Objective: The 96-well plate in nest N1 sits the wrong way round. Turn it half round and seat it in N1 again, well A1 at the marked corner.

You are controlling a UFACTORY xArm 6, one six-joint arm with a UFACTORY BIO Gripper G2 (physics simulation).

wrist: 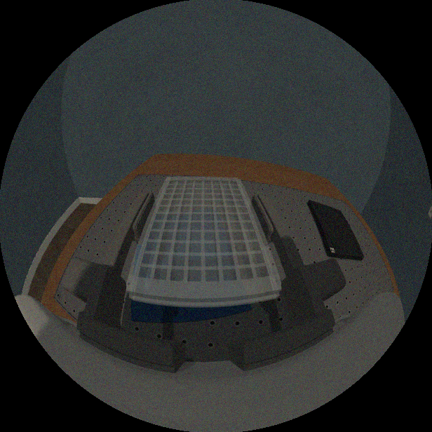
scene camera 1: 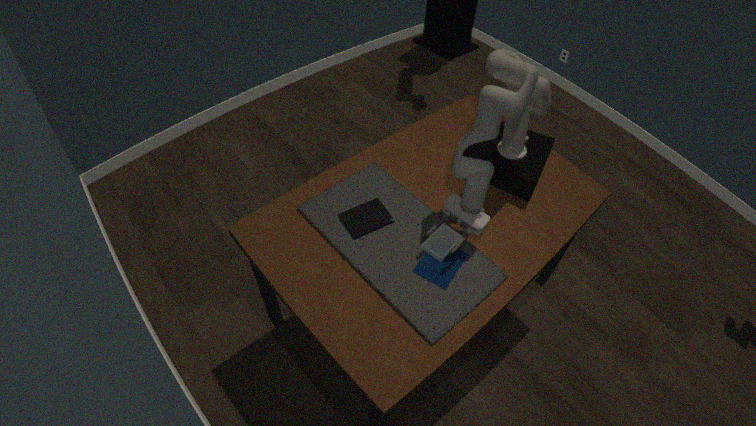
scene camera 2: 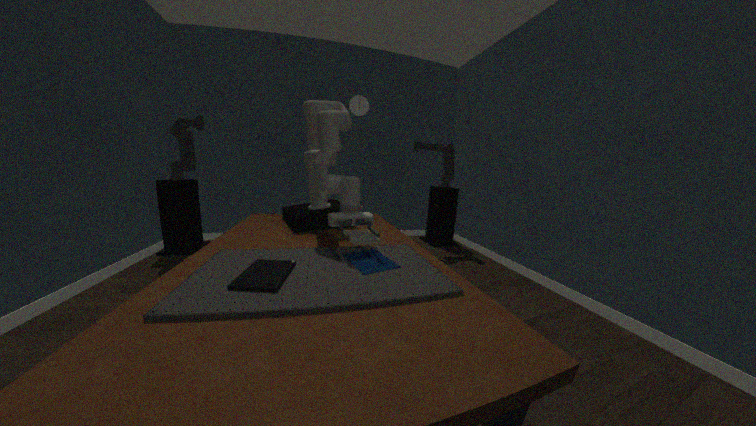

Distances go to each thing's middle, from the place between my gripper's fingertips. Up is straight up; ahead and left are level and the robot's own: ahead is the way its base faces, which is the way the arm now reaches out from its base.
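The blue nest (scene camera 1: 441,273) has my hand 80 mm above it and 30 mm to the right of it. There's a pale 96-well plate (scene camera 1: 438,245) 20 mm behind my hand, and a black nest (scene camera 2: 254,278) that's 70 mm ahead of my hand, 280 mm to the right of it and 80 mm below it.
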